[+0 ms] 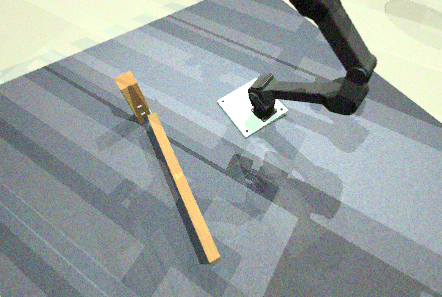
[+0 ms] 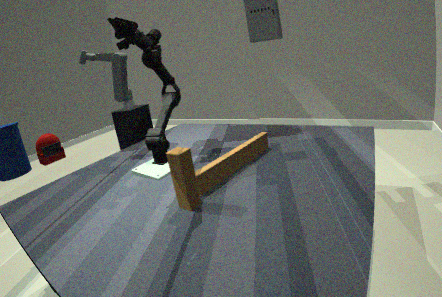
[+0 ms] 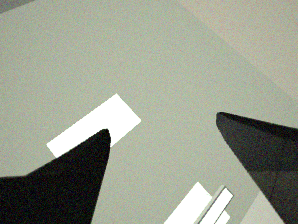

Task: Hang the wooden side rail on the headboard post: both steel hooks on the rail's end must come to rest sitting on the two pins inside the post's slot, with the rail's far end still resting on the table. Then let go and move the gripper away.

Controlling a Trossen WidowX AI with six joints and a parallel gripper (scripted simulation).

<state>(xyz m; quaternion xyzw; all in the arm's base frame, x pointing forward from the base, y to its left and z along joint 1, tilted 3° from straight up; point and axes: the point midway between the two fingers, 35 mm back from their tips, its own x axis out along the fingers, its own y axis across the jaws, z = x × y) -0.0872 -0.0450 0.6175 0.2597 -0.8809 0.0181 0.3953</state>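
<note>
Right now my gripper tip is 38 cm short of the headboard post, 20 cm to the left of it and 57 cm above it.
</note>
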